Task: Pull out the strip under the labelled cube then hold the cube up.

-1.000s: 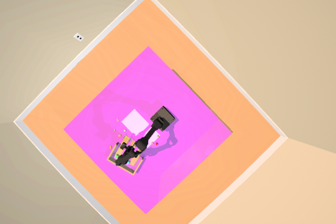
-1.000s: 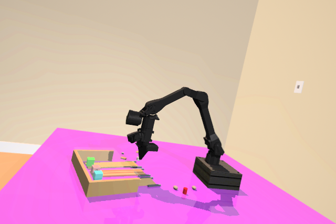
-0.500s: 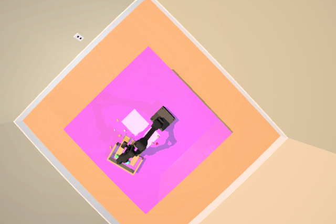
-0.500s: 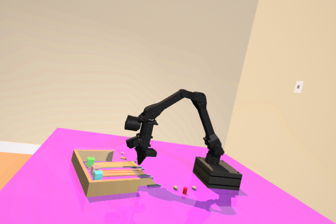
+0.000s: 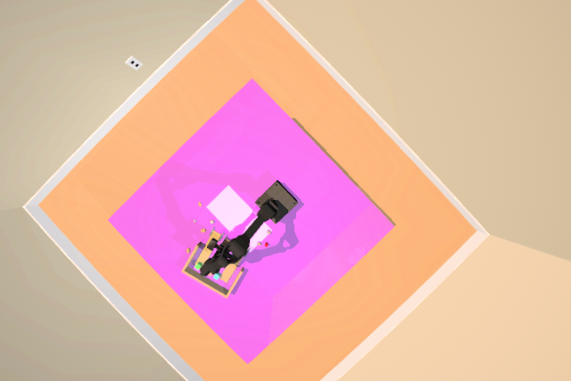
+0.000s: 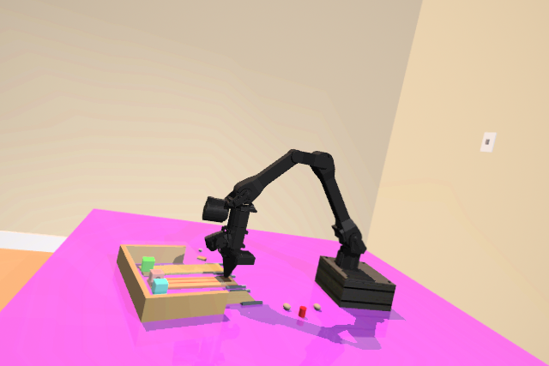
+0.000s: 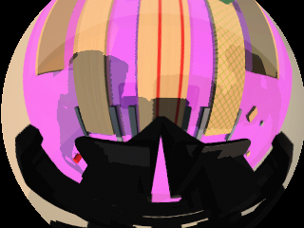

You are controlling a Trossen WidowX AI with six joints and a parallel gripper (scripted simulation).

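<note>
Now: gripper tip 190 mm short of the labelled cube and 70 mm to the right of it. Round my gripper tip: red peg 200 mm behind, 140 mm to the left, 10 mm below.
</note>
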